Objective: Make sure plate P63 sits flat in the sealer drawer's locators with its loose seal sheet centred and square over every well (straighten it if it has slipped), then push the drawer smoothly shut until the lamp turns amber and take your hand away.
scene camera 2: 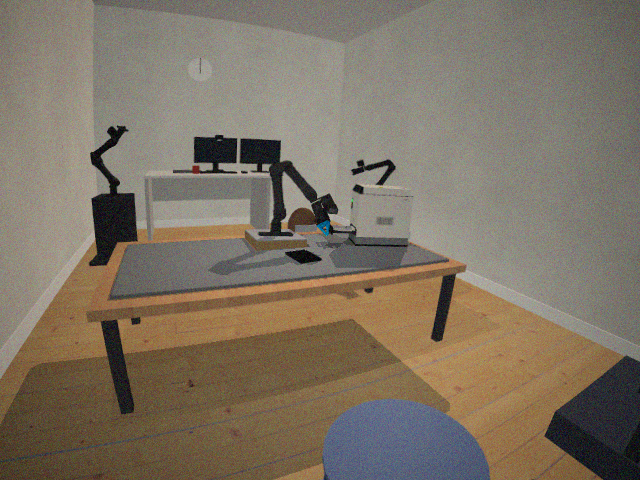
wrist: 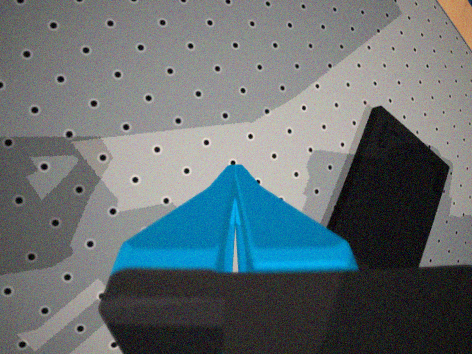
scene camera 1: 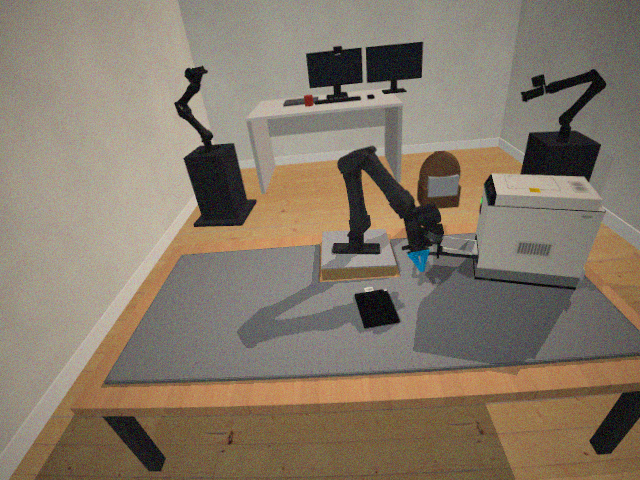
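Pixels of known places: gripper, between the fingertips: [scene camera 2: 327,235] [wrist: 235,177] [scene camera 1: 422,271]; arm's base, origin of its link: [scene camera 2: 275,234] [scene camera 1: 356,249].
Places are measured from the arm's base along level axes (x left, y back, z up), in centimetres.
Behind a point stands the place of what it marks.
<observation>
The white sealer [scene camera 1: 537,237] @(x 61.8, y -18.6, z 16.3 cm) [scene camera 2: 382,214] @(x 59.9, y -18.1, z 15.6 cm) stands at the right rear of the mat. A small green light [scene camera 1: 482,201] @(x 47.5, y -2.3, z 22.1 cm) [scene camera 2: 352,200] @(x 47.9, y -0.4, z 20.9 cm) shows on its left side. Its drawer [scene camera 1: 457,253] @(x 39.1, y -9.4, z 3.7 cm) [scene camera 2: 342,231] @(x 38.4, y -10.0, z 3.6 cm) sticks out to the left. Plate P63 and its seal sheet cannot be made out clearly; the arm's wrist partly covers the drawer's outer end. My gripper [scene camera 1: 422,268] @(x 24.4, y -21.3, z 4.5 cm) [scene camera 2: 325,234] @(x 24.4, y -21.3, z 4.5 cm) [wrist: 235,177] @(x 24.4, y -21.3, z 4.5 cm) is shut and empty, with its blue fingertips pointing down over the mat by the drawer's outer end. Whether it touches the drawer cannot be told.
A black flat block [scene camera 1: 376,308] @(x 7.9, y -32.4, z -2.9 cm) [scene camera 2: 303,256] @(x 7.2, y -33.5, z -2.9 cm) [wrist: 390,190] @(x 9.6, y -32.5, z -2.9 cm) lies on the grey mat [scene camera 1: 206,330] @(x -51.5, y -43.3, z -4.1 cm) in front of the arm's base. A brown rounded chair back [scene camera 1: 439,165] stands behind the table. Two other arms stand on black pedestals farther back.
</observation>
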